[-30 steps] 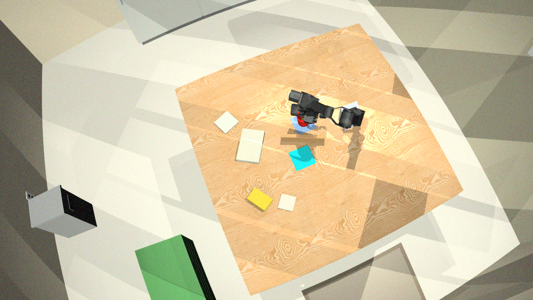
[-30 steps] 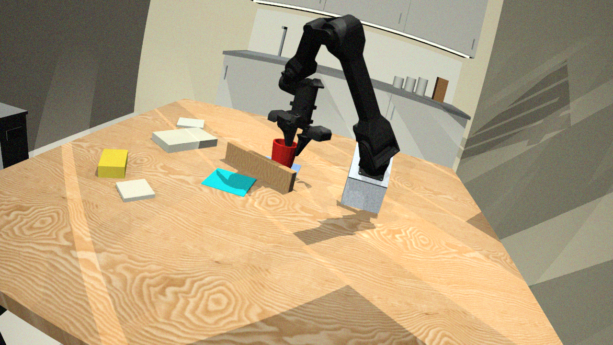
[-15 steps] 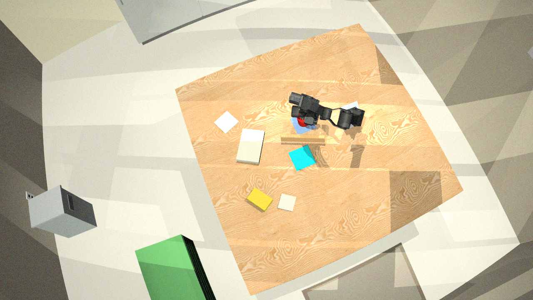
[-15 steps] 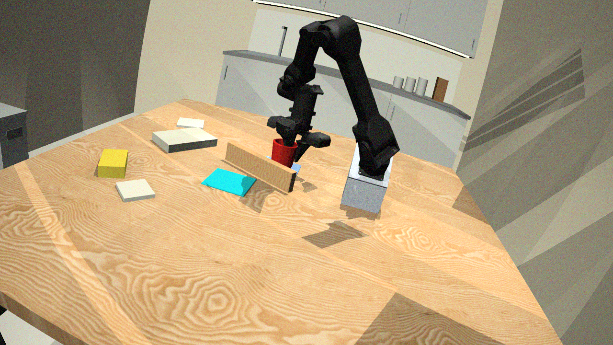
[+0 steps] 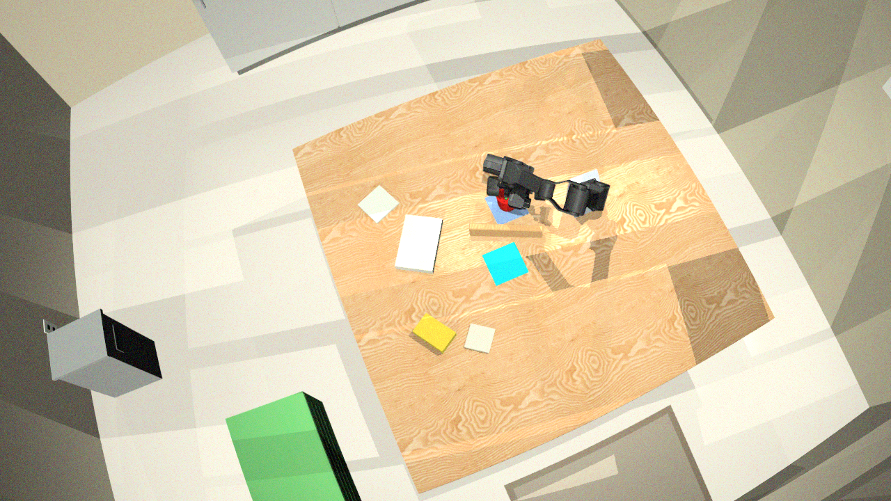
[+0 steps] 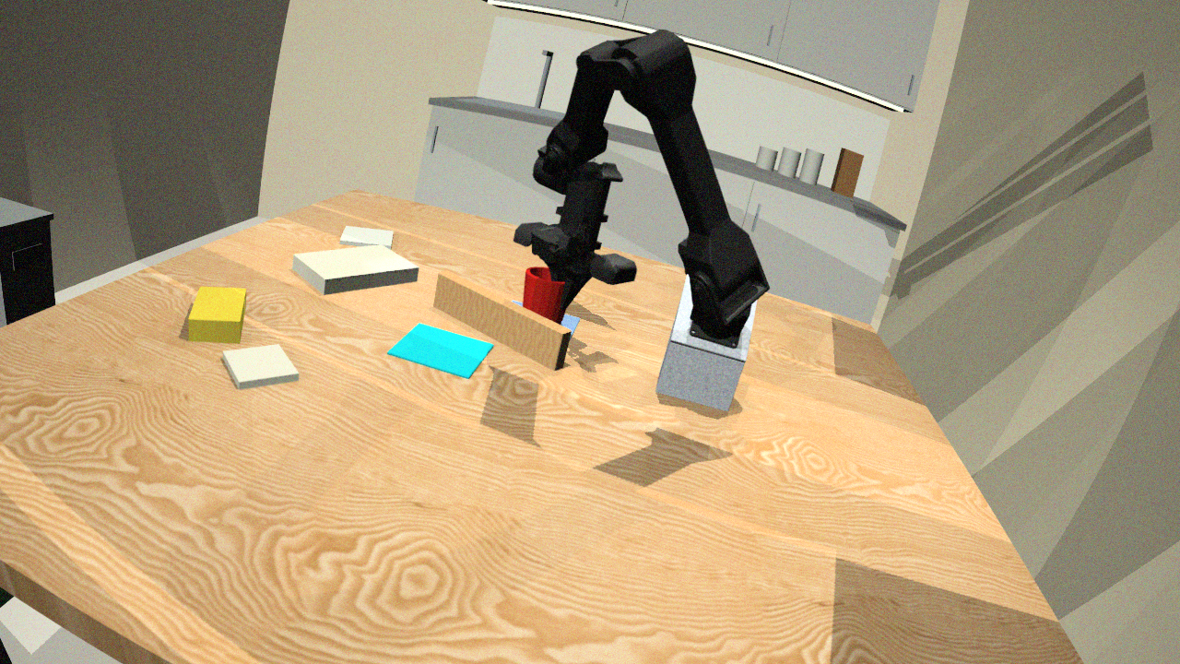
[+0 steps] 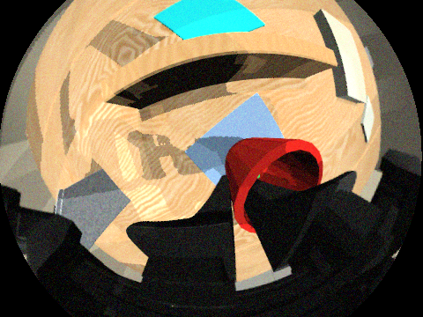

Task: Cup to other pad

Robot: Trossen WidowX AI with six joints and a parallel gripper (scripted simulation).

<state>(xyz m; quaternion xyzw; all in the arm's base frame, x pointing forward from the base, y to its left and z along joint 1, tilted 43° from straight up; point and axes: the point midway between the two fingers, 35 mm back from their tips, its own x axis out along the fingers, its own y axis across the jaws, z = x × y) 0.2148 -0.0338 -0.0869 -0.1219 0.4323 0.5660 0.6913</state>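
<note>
Right now the pale blue pad is 4 cm below my gripper tip, 3 cm ahead of it and 1 cm to the right of it. Also, from my gripper tip: red cup 3 cm ahead, 2 cm to the right; then cyan pad 18 cm to the left, 11 cm ahead, 4 cm below; then low wooden wall 8 cm to the left, 7 cm ahead, 2 cm below.
</note>
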